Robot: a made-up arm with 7 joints.
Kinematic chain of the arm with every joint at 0, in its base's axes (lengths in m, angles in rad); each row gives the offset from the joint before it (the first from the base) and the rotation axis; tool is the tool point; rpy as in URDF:
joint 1: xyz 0 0.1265 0.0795 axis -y
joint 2: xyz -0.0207 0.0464 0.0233 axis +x
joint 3: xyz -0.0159 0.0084 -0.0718 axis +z
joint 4: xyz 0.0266 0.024 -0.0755 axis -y
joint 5: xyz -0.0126 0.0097 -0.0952 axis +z
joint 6: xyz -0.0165 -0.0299 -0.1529 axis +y
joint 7: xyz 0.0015 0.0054 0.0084 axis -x
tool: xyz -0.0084 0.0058 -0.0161 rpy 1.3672 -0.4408 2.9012
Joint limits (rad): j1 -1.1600..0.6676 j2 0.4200..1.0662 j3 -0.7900..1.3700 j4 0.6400..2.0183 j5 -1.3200..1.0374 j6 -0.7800..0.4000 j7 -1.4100..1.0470
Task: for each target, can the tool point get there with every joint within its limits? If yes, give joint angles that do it. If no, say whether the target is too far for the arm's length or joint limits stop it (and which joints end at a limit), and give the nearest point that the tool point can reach.
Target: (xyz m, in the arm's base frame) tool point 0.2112 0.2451 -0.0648
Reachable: yes | joints -0.3590 0.8011 -0.1964 1.8624 -0.7898 -0.3446 -0.1907
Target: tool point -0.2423 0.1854 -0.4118
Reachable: no: too far | nearest point -0.1609 0.2169 -0.2467 | short by 0.187 m
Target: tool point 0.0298 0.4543 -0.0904
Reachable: yes | joints -1.0041 0.5213 0.6396 1.4370 -0.5417 -0.4016 -0.6285
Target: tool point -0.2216 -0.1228 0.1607
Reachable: no: joint limits stop it (at a limit: joint 1, joint 2, joint 3, joint 4, joint 6, joint 7) | nearest point -0.0307 0.0280 -0.0828 | short by 0.344 m
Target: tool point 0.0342 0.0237 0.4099
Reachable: no: joint limits stop it (at a limit: joint 1, joint 2, joint 4, joint 5, joint 6, joint 7) | nearest point 0.0945 0.2476 0.2810 | short by 0.265 m
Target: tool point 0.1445 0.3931 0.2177
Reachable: yes | joints 0.4525 0.8970 0.5709 1.6568 0.8009 -0.3595 -0.8176
